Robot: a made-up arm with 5 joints. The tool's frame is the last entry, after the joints.
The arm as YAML. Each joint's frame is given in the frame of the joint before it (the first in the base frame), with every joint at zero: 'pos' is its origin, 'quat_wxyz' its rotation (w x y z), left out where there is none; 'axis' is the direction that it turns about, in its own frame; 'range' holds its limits. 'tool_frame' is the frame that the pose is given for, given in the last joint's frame.
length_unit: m
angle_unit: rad
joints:
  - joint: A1
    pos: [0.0, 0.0, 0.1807]
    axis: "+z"
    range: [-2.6, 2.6]
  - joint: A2
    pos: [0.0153, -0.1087, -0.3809]
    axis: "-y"
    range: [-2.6, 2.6]
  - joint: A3
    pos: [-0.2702, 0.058, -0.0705]
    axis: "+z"
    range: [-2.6, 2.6]
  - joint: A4
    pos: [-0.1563, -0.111, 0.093]
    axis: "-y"
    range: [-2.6, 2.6]
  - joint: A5
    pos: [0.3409, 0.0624, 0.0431]
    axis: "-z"
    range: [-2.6, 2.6]
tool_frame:
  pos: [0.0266, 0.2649, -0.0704]
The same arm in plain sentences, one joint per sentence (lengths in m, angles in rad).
The arm has five revolute joints in a row. What follows holds with every joint at zero, and every direction is one of the base frame's.
Joint 1 lies 0.1807 m along +z from the base frame's origin and rotates about +z, from -2.6000 to 2.6000 rad.
Joint 2 lies 0.0153 m along +x and 0.1087 m along -y and 0.3809 m along -z from joint 1 and rotates about -y, from -2.6000 to 2.6000 rad.
Joint 3 lies 0.2702 m along -x and 0.0580 m along +y and 0.0705 m along -z from joint 2 and rotates about +z, from -2.6000 to 2.6000 rad.
Joint 4 lies 0.1563 m along -x and 0.1110 m along -y and 0.0930 m along +z from joint 3 and rotates about -y, from -2.6000 to 2.6000 rad.
Joint 5 lies 0.3409 m along +x and 0.0624 m along +y and 0.0431 m along +z from joint 4 and rotates about -z, from -2.6000 to 2.6000 rad.
The tool frame, which is the frame that the pose is given for, lies 0.0266 m along +x and 0.2649 m along +y and 0.0704 m along -z from joint 5; its axes are parallel to the base frame's.

